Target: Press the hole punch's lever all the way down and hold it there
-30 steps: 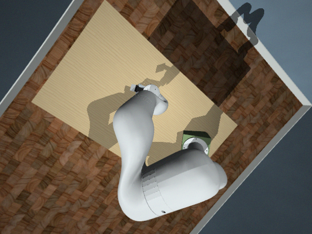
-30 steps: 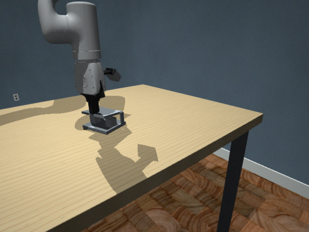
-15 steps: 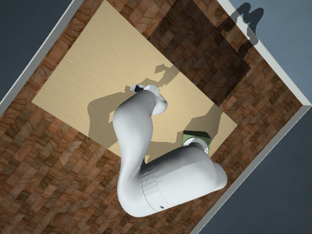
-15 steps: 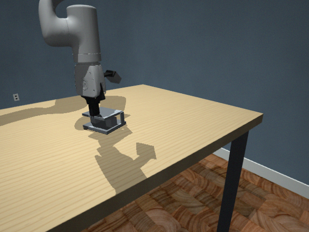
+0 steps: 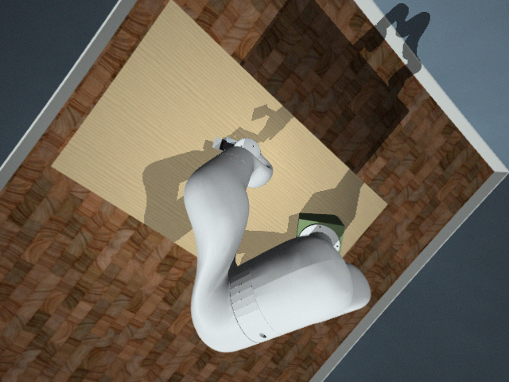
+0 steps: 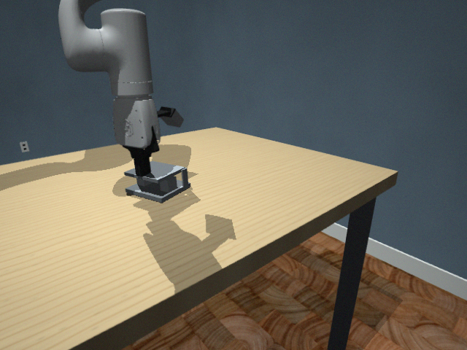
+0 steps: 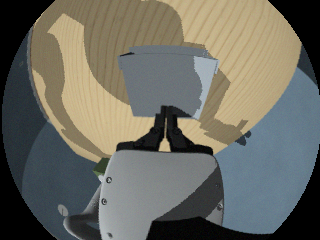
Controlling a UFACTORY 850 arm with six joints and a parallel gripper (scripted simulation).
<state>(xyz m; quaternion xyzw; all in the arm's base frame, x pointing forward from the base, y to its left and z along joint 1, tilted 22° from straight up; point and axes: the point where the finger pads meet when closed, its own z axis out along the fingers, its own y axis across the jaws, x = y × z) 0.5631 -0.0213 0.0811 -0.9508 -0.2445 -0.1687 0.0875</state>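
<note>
The flat lever is 3 cm below my hand, 3 cm ahead of it and 2 cm to the left of it. The rest, counted from my hand: grey hole punch (4 cm below, 4 cm ahead, 2 cm to the left).
</note>
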